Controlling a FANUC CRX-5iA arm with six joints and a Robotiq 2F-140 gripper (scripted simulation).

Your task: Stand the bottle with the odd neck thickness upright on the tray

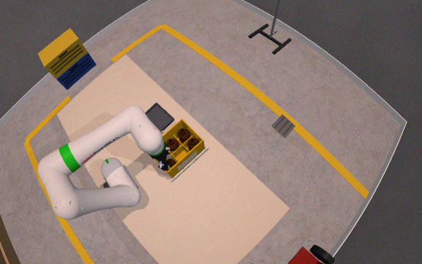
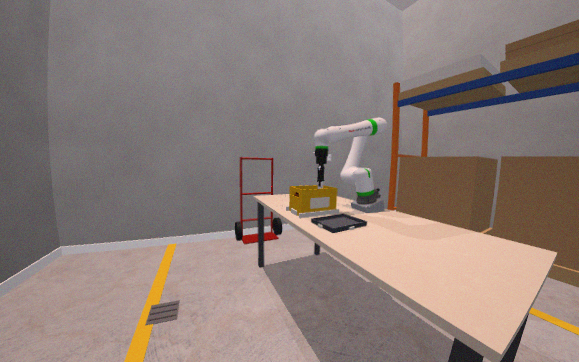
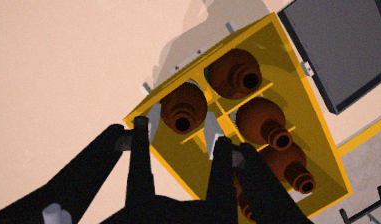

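Now: hand 10 cm short of the yellow crate, 9 cm above it and 3 cm to the right of it. Round my hand: dark tray (32 cm to the left, 16 cm below, 13 cm ahead); then brown bottle (10 cm ahead, 8 cm below, 7 cm to the left).
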